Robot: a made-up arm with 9 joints. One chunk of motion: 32 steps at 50 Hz.
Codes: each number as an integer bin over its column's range. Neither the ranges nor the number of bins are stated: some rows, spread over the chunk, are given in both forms.
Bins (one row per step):
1: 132 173 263 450 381 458
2: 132 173 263 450 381 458
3: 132 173 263 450 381 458
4: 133 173 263 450 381 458
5: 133 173 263 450 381 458
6: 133 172 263 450 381 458
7: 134 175 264 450 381 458
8: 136 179 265 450 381 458
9: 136 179 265 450 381 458
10: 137 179 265 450 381 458
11: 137 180 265 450 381 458
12: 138 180 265 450 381 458
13: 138 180 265 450 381 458
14: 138 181 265 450 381 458
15: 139 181 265 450 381 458
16: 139 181 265 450 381 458
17: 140 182 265 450 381 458
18: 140 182 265 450 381 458
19: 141 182 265 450 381 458
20: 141 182 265 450 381 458
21: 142 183 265 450 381 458
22: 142 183 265 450 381 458
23: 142 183 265 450 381 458
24: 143 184 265 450 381 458
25: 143 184 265 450 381 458
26: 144 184 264 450 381 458
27: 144 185 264 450 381 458
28: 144 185 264 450 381 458
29: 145 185 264 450 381 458
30: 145 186 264 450 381 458
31: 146 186 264 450 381 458
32: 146 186 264 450 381 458
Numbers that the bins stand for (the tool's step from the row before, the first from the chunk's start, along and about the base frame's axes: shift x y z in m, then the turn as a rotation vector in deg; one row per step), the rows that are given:
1: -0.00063 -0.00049 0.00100 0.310 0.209 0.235
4: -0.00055 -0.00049 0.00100 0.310 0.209 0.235
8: -0.00029 -0.00009 0.00126 0.310 0.209 0.235
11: -0.00020 -0.00002 0.00126 0.310 0.209 0.235
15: -0.00003 0.00004 0.00126 0.310 0.209 0.235
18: 0.00005 0.00011 0.00126 0.310 0.209 0.235
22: 0.00023 0.00018 0.00126 0.310 0.209 0.235
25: 0.00031 0.00024 0.00126 0.310 0.209 0.235
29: 0.00049 0.00031 0.00113 0.310 0.209 0.235
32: 0.00057 0.00038 0.00113 0.310 0.209 0.235
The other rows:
2: -0.00063 -0.00049 0.00100 0.310 0.209 0.235
3: -0.00063 -0.00049 0.00100 0.310 0.209 0.235
5: -0.00055 -0.00049 0.00100 0.310 0.209 0.235
6: -0.00055 -0.00056 0.00100 0.310 0.209 0.235
7: -0.00046 -0.00036 0.00113 0.310 0.209 0.235
9: -0.00029 -0.00009 0.00126 0.310 0.209 0.235
10: -0.00020 -0.00009 0.00126 0.310 0.209 0.235
12: -0.00012 -0.00002 0.00126 0.310 0.209 0.235
13: -0.00012 -0.00002 0.00126 0.310 0.209 0.235
14: -0.00012 0.00004 0.00126 0.310 0.209 0.235
16: -0.00003 0.00004 0.00126 0.310 0.209 0.235
17: 0.00005 0.00011 0.00126 0.310 0.209 0.235
19: 0.00014 0.00011 0.00126 0.310 0.209 0.235
20: 0.00014 0.00011 0.00126 0.310 0.209 0.235
21: 0.00023 0.00018 0.00126 0.310 0.209 0.235
23: 0.00023 0.00018 0.00126 0.310 0.209 0.235
24: 0.00031 0.00024 0.00126 0.310 0.209 0.235
26: 0.00040 0.00024 0.00113 0.310 0.209 0.235
27: 0.00040 0.00031 0.00113 0.310 0.209 0.235
28: 0.00040 0.00031 0.00113 0.310 0.209 0.235
30: 0.00049 0.00038 0.00113 0.310 0.209 0.235
31: 0.00057 0.00038 0.00113 0.310 0.209 0.235

